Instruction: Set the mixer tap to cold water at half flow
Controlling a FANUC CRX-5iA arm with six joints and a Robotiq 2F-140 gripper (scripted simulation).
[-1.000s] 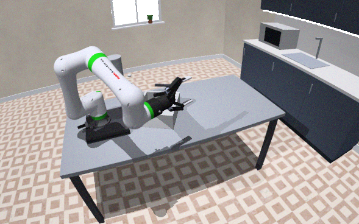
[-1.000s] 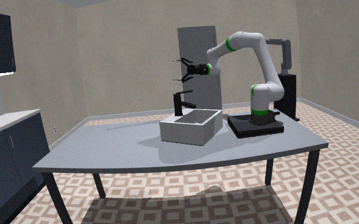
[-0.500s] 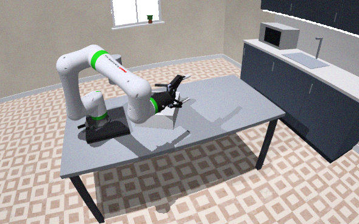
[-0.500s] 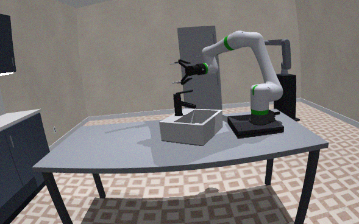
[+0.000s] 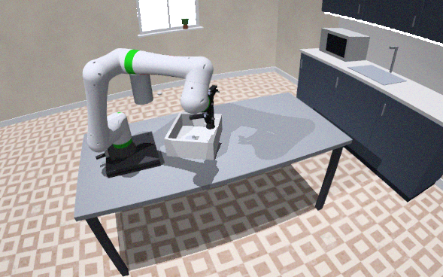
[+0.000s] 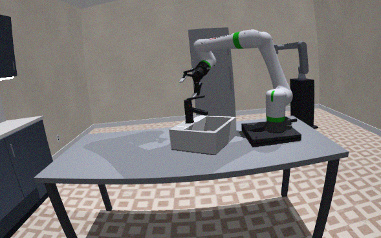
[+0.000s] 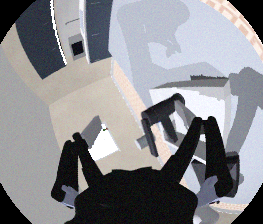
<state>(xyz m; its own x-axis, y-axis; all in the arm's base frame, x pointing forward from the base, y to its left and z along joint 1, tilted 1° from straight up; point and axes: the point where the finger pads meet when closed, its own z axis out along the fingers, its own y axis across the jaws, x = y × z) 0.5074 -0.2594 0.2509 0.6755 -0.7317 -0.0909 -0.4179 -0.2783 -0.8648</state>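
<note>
Now: the lever 3 cm behind my hand, 11 cm to the left of it and 4 cm below it. Round my hand: white basin: 8 cm behind, 16 cm to the left, 27 cm below.
</note>
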